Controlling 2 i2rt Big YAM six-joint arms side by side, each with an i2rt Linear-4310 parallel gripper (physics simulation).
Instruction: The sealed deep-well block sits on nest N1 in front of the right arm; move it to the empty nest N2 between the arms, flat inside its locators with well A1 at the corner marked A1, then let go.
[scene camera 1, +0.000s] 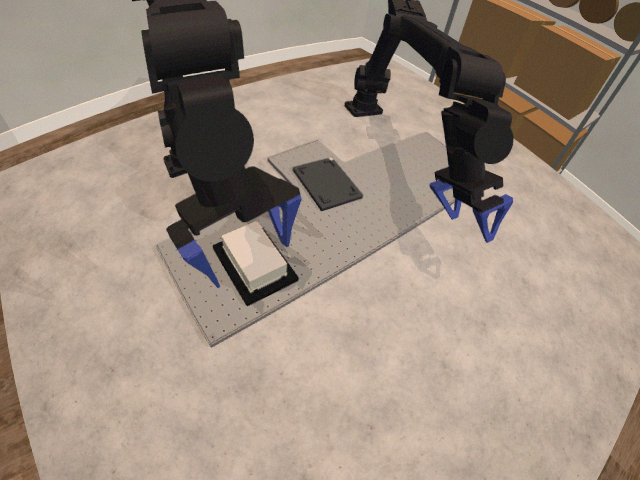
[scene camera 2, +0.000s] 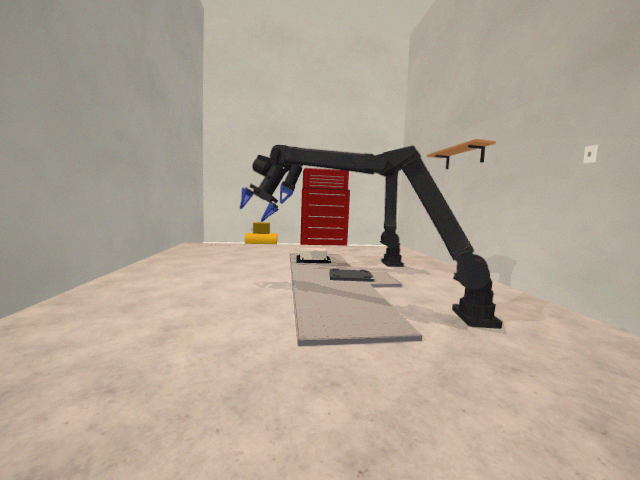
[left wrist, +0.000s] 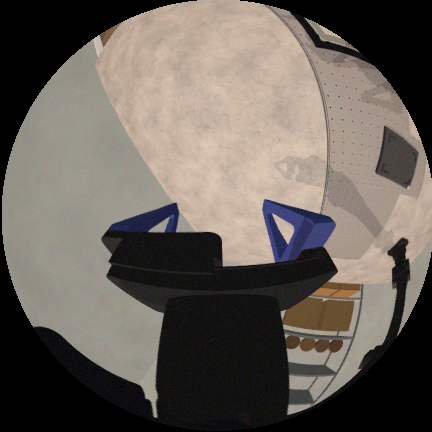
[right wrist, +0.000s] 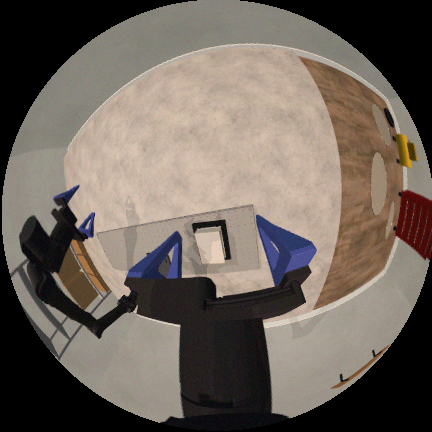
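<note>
The pale sealed deep-well block sits on black nest N1. My right gripper is open and empty, above the block. In scene camera 1 its fingers appear on either side of the block; exact height is unclear. The dark grey nest N2 is empty, with raised corner locators. My left gripper is open and empty, raised near the plate's far right end in scene camera 1. The A1 marks are not readable.
Both nests stand on a perforated grey plate with a raised edge. A shelf unit with brown boxes stands at the right in scene camera 1. A red tool cabinet stands far back in scene camera 2.
</note>
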